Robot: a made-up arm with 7 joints.
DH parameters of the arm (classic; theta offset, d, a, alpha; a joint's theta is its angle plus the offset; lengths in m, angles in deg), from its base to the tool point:
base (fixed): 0 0.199 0 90
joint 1: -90 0.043 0.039 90
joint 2: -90 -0.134 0.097 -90
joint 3: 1.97 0 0.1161 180
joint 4: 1.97 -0.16 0.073 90
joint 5: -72.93 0 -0.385 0
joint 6: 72.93 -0.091 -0.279 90
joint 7: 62.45 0 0.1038 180
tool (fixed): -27.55 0.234 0 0
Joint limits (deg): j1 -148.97..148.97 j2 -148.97..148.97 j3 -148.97..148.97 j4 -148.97..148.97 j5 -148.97..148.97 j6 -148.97..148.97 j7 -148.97..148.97
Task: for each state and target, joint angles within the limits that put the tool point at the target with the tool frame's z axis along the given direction. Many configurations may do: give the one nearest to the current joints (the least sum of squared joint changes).
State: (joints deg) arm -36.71 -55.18 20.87 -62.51 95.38 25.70 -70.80
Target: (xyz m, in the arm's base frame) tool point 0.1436 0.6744 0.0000 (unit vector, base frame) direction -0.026 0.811 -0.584
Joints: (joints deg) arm -11.47 -54.26 21.45 -65.37 119.54 65.67 -74.07
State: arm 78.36 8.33 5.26 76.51 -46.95 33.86 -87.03
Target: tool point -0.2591 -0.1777 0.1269 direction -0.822 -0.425 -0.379
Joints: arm 107.10 -22.05 3.53 118.87 -68.72 61.06 -91.56
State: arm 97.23 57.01 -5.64 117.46 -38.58 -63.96 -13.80
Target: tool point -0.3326 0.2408 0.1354 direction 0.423 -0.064 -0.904
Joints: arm 126.26 14.92 26.03 122.53 18.23 -98.41 -10.32
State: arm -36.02 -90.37 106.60 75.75 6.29 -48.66 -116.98
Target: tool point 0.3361 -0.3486 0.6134 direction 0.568 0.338 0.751
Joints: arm -22.05 -75.92 98.25 84.02 -19.64 -76.48 -125.33
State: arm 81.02 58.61 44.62 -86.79 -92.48 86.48 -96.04
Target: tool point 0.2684 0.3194 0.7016 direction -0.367 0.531 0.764
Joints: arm 56.61 49.29 27.77 -87.38 -75.62 46.83 -85.60
